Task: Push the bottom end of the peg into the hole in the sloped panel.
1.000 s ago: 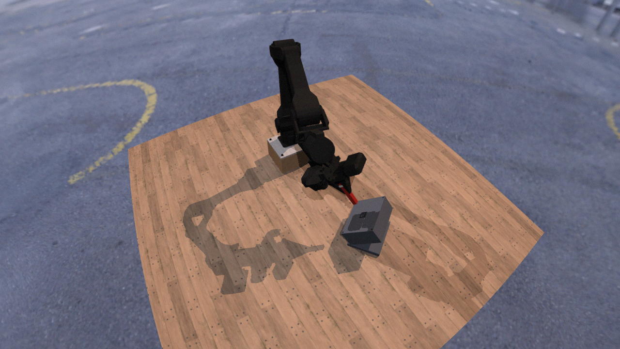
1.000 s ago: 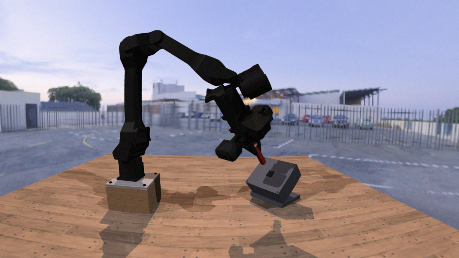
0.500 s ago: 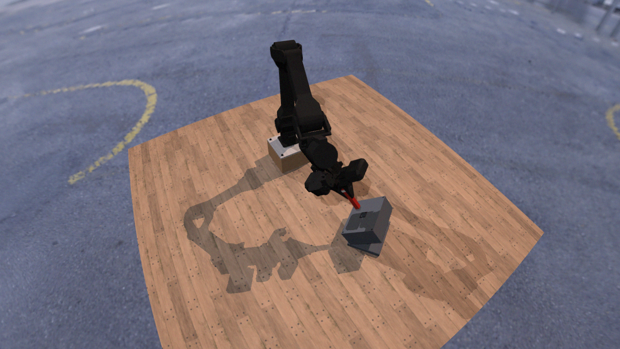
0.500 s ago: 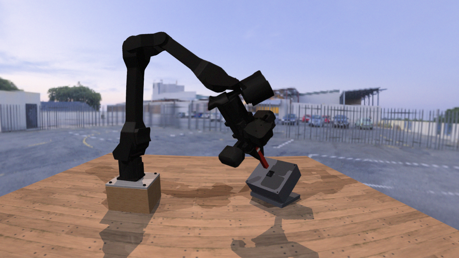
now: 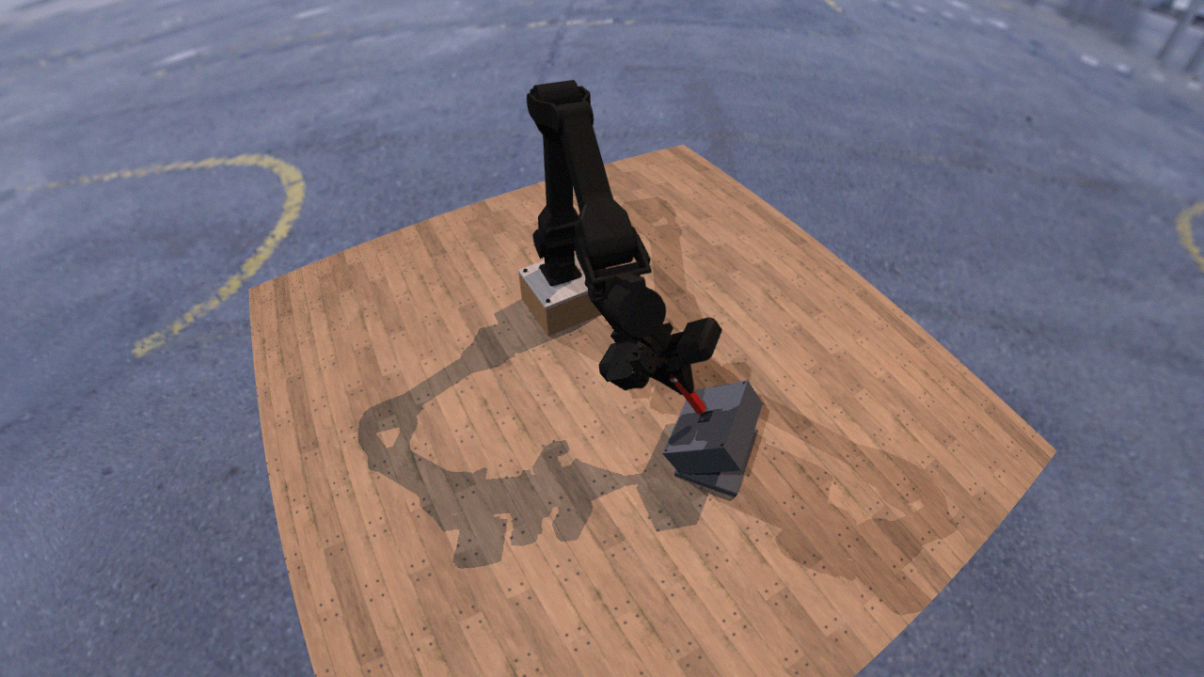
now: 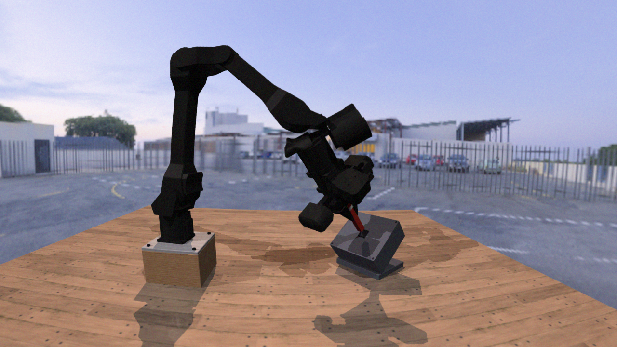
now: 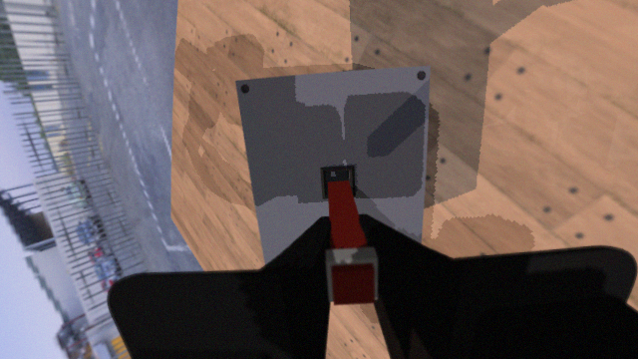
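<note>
My gripper tip is now 4 cm short of the grey sloped panel, 3 cm to the right of it and 6 cm above it. Round my gripper tip: red square peg: 1 cm behind, 1 cm to the right, 1 cm above.
</note>
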